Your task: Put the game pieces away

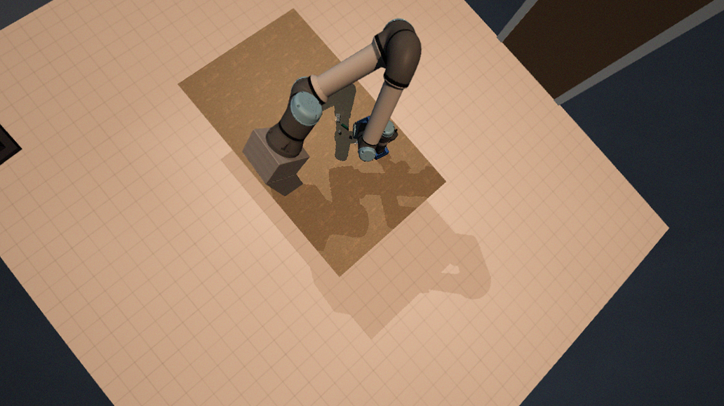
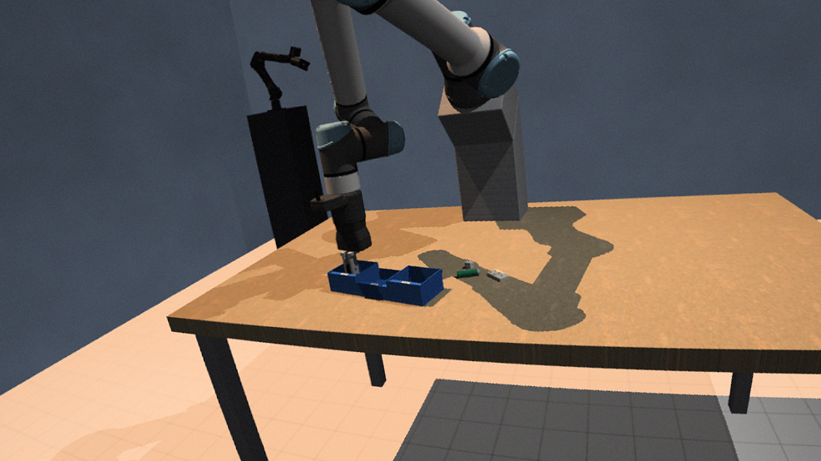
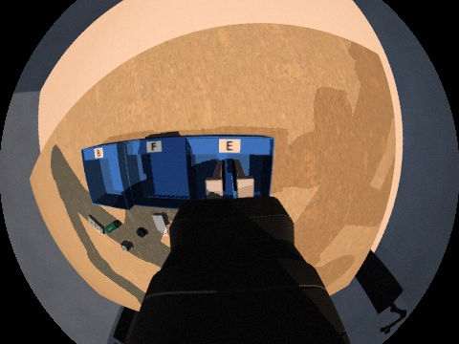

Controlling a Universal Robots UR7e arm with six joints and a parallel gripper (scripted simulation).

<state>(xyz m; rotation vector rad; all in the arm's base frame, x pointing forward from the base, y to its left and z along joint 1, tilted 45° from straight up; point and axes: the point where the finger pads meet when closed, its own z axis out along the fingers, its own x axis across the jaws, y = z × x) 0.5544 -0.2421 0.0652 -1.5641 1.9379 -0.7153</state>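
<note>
The blue bin is 8 cm to the left of my hand, 2 cm below it and 2 cm ahead of it. Also, from my hand: green cylinder (25 cm to the left, 5 cm behind, 3 cm below); then black piece (18 cm to the left, 7 cm behind, 4 cm below); then pale flat block (13 cm to the left, 6 cm behind, 4 cm below).
</note>
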